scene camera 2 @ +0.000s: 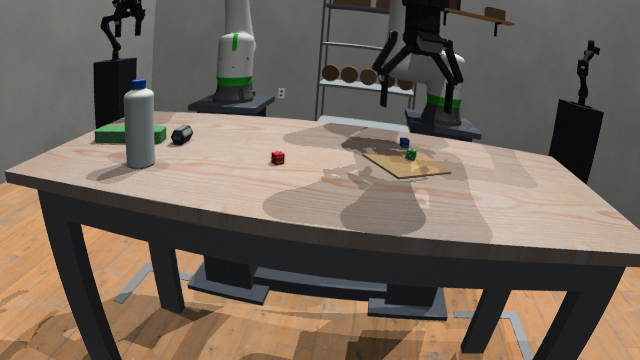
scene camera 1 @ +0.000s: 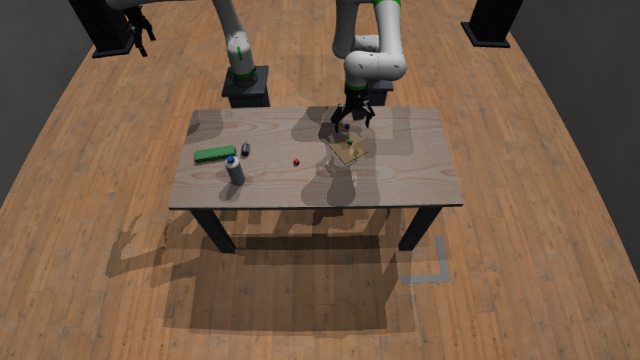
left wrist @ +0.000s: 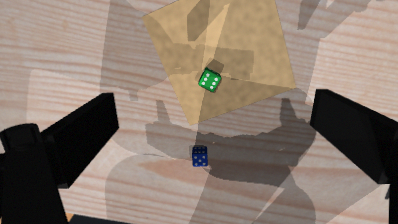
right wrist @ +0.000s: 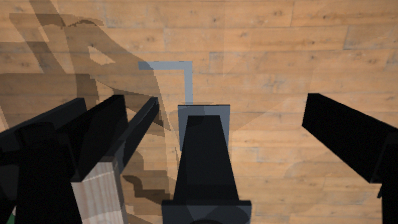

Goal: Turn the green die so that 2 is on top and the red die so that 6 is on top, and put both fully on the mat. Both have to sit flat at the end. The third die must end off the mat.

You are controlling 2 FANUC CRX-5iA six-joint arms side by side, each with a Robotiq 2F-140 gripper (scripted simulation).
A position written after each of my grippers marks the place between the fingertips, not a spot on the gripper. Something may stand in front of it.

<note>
I see my left gripper (scene camera 2: 416, 109), my right gripper (right wrist: 214, 110) and a tan mat (scene camera 2: 395, 163).
The tan mat shows as well in the left wrist view (left wrist: 249, 52). My left gripper shows as well in the left wrist view (left wrist: 214, 109). The right wrist view does not show the tan mat: it is out of frame.
</note>
